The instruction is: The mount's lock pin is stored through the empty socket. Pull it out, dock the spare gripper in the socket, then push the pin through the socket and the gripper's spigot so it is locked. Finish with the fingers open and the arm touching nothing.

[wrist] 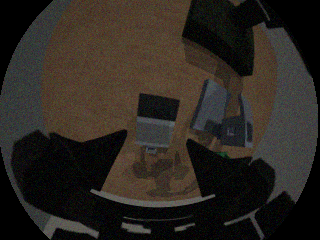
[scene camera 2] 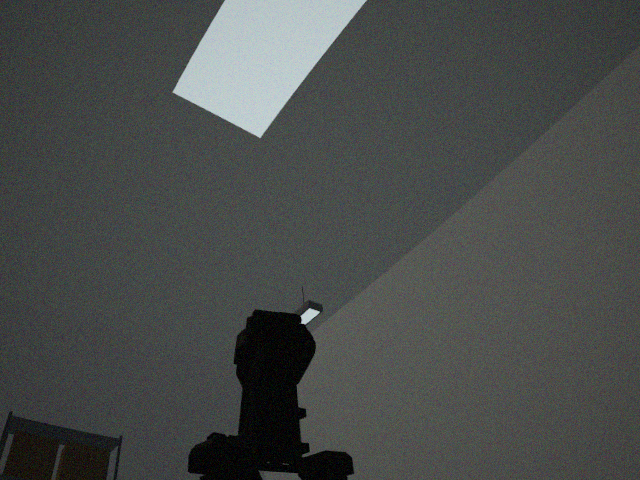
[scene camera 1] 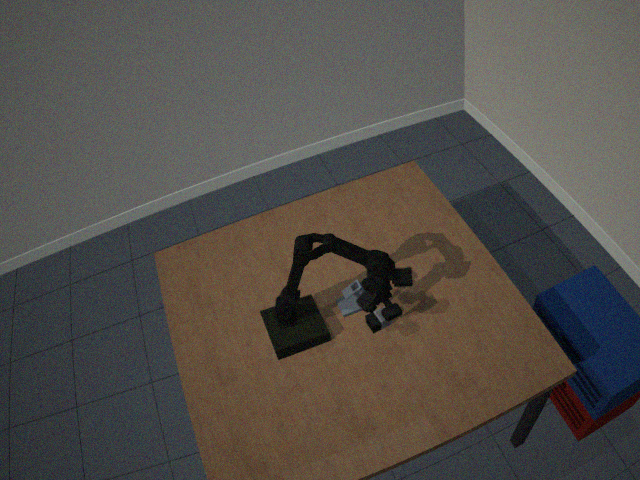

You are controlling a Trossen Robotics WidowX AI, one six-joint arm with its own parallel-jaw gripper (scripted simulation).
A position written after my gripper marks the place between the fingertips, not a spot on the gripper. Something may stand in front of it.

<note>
My gripper (scene camera 1: 381,311) is open, with nothing in its grasp. Also in view: a spare gripper (wrist: 157,114).
My gripper shows as well in the wrist view (wrist: 158,137). Scene camera 2 misses the spare gripper: it is out of frame.
</note>
